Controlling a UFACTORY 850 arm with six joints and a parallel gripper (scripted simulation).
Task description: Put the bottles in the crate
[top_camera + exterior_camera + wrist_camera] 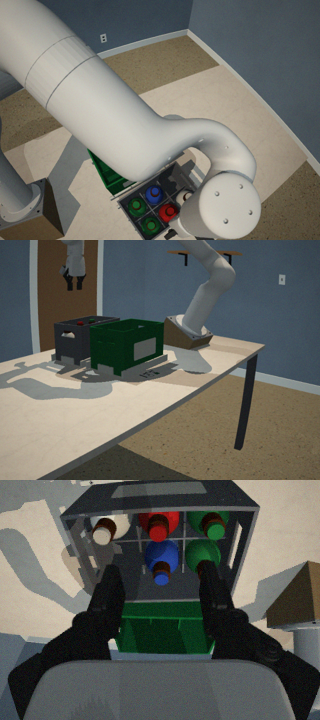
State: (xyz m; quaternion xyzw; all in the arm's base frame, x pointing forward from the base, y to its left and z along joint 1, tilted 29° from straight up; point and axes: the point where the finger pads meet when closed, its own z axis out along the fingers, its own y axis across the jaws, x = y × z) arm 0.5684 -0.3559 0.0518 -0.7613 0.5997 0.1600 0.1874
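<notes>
My hand is 250 mm above the whitish bottle, 80 mm short of it and 70 mm to the right of it. From my hand the other things lie so: grey crate (250 mm below, 90 mm to the left, 10 mm behind); then red bottle (250 mm below, 50 mm to the left); then blue bottle (250 mm below, 140 mm to the left, 20 mm behind).
</notes>
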